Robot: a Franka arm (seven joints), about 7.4 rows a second.
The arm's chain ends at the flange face. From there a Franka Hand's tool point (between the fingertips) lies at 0.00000 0.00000 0.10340 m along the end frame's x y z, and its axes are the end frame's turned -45 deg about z.
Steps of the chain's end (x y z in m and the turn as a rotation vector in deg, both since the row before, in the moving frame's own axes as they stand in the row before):
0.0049 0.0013 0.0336 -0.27 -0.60 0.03
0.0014 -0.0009 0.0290 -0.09 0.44 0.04
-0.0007 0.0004 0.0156 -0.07 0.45 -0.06
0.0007 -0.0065 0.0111 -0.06 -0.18 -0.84
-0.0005 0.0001 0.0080 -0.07 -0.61 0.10
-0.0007 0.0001 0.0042 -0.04 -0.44 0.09
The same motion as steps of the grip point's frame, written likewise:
0.0014 0.0040 0.0336 0.23 -0.62 0.03
0.0021 0.0010 0.0290 -0.37 0.25 0.04
-0.0003 0.0005 0.0156 -0.37 0.27 -0.06
0.0048 -0.0043 0.0111 0.08 -0.17 -0.84
-0.0013 -0.0010 0.0080 0.38 -0.48 0.10
-0.0012 -0.0009 0.0042 0.28 -0.34 0.09

